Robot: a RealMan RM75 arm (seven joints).
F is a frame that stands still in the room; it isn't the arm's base.
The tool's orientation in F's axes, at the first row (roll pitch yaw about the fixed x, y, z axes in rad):
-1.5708 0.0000 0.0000
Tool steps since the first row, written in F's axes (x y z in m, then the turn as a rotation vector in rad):
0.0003 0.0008 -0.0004 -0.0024 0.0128 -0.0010
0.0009 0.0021 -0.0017 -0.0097 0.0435 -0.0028
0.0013 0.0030 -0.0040 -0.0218 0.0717 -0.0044
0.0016 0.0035 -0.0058 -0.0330 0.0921 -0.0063
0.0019 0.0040 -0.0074 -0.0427 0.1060 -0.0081
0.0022 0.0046 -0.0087 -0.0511 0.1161 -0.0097
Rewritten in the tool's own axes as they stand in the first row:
0.0003 0.0004 0.0008 -0.0024 0.0010 0.0128
0.0009 0.0017 0.0021 -0.0097 0.0028 0.0435
0.0013 0.0040 0.0030 -0.0218 0.0044 0.0717
0.0016 0.0058 0.0035 -0.0330 0.0063 0.0921
0.0019 0.0074 0.0040 -0.0427 0.0081 0.1060
0.0022 0.0087 0.0046 -0.0511 0.0097 0.1161

